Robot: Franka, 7 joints.
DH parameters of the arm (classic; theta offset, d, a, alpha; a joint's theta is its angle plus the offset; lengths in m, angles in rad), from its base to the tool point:
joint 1: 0 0.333 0 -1.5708
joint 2: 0 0 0 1.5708
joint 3: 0 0.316 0.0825 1.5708
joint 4: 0 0 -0.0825 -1.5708
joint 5: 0 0.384 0 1.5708
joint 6: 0 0 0.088 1.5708
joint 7: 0 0.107 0 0
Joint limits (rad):
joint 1: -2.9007..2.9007
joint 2: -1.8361..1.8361
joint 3: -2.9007..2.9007
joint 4: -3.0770..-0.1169
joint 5: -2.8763..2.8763
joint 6: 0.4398..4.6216
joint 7: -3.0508..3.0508
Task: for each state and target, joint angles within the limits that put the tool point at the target. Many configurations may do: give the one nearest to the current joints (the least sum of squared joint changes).
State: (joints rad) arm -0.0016 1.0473 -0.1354 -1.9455 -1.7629 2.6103 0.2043
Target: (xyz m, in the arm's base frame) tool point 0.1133 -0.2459 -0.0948
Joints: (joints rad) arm -0.1954 1.2169 -0.4724 -2.3625 -1.7752 2.5453 0.2043
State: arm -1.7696 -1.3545 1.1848 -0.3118 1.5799 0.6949 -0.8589
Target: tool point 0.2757 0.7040 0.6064
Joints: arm -1.6763 -1.1667 1.1419 -0.3968 1.7243 1.4525 -0.8589
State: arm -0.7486 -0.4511 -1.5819 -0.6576 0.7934 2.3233 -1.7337
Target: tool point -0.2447 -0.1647 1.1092
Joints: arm -0.7224 -0.2146 -1.4219 -0.5041 0.7957 1.9353 -1.7337
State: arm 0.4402 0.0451 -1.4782 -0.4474 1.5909 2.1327 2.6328
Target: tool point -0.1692 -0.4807 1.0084
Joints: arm 0.4786 -0.4775 -1.7016 -0.6873 1.5885 2.2638 2.6328
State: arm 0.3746 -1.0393 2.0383 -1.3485 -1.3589 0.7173 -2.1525
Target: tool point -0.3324 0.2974 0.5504
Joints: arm 0.4681 -0.8829 1.6921 -1.8307 -1.1561 0.4398 -2.1525
